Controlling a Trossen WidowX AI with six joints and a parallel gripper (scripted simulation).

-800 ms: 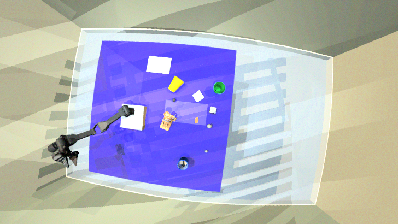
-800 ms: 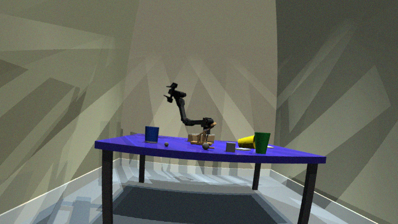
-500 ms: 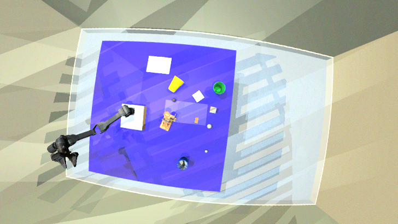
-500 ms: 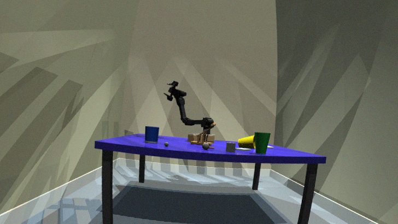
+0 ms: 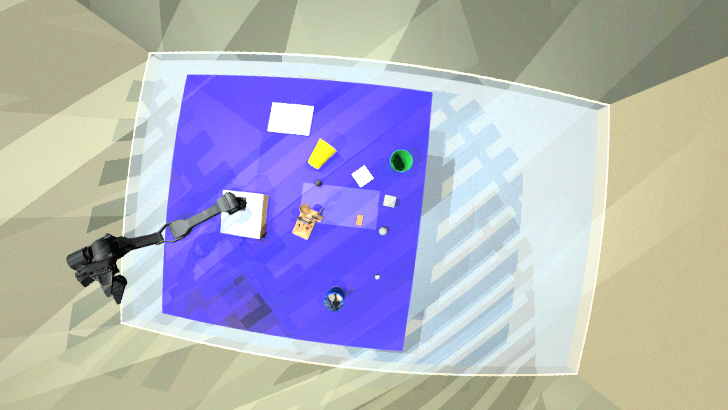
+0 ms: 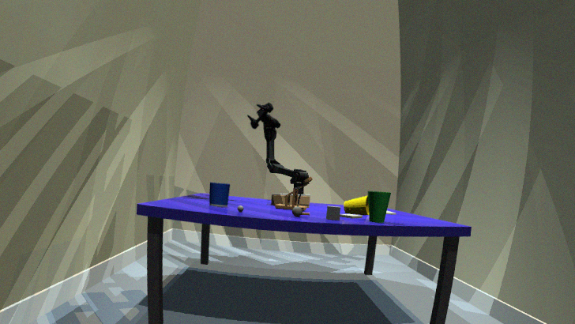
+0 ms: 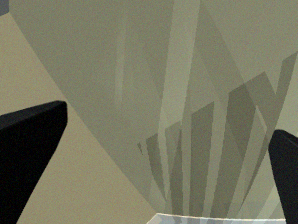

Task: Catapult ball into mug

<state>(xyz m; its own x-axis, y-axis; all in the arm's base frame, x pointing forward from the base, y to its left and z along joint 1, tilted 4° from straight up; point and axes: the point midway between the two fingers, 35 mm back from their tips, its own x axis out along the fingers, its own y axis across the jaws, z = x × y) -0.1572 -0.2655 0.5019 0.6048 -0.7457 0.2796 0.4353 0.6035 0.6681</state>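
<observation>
My gripper tip is now 470 mm short of the catapult frame, 260 mm to the right of it and 470 mm above it. Also, from my gripper tip: blue mug (640 mm ahead, 90 mm to the right, 530 mm below); wooden catapult (500 mm ahead, 270 mm to the left, 480 mm below); black ball (510 mm ahead, 440 mm to the left, 540 mm below).
</observation>
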